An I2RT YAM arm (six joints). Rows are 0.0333 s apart.
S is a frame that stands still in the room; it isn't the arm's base.
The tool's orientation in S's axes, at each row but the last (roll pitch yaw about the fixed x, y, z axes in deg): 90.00, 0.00, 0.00; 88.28, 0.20, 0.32; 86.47, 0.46, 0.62; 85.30, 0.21, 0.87; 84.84, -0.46, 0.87; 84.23, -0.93, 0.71; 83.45, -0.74, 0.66; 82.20, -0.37, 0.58; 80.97, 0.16, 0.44; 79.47, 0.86, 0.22; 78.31, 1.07, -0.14; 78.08, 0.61, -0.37; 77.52, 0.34, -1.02
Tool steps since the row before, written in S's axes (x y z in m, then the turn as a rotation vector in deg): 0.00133, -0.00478, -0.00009, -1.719, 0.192, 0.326; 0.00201, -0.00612, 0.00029, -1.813, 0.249, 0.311; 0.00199, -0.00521, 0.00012, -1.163, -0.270, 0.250; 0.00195, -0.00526, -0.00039, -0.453, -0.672, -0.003; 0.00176, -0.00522, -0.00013, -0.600, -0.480, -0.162; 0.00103, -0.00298, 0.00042, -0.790, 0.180, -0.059; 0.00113, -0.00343, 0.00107, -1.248, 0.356, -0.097; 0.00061, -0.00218, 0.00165, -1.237, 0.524, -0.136; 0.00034, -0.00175, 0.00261, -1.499, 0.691, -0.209; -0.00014, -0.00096, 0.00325, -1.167, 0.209, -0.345; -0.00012, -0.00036, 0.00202, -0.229, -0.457, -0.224; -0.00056, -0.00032, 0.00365, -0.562, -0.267, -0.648; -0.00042, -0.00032, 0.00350, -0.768, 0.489, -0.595
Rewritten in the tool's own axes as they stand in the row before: 0.00133, -0.00009, 0.00478, -1.719, 0.326, -0.192; 0.00197, 0.00011, 0.00614, -1.813, 0.312, -0.250; 0.00193, -0.00019, 0.00523, -1.168, 0.224, 0.272; 0.00187, -0.00082, 0.00524, -0.463, -0.059, 0.662; 0.00168, -0.00061, 0.00521, -0.609, -0.199, 0.455; 0.00100, 0.00010, 0.00302, -0.789, -0.027, -0.193; 0.00110, 0.00066, 0.00354, -1.245, -0.038, -0.377; 0.00060, 0.00133, 0.00239, -1.232, -0.054, -0.549; 0.00032, 0.00230, 0.00214, -1.493, -0.100, -0.727; -0.00019, 0.00302, 0.00154, -1.161, -0.317, -0.276; -0.00016, 0.00190, 0.00076, -0.224, -0.316, 0.402; -0.00060, 0.00350, 0.00107, -0.553, -0.696, 0.130; -0.00043, 0.00334, 0.00108, -0.773, -0.483, -0.594
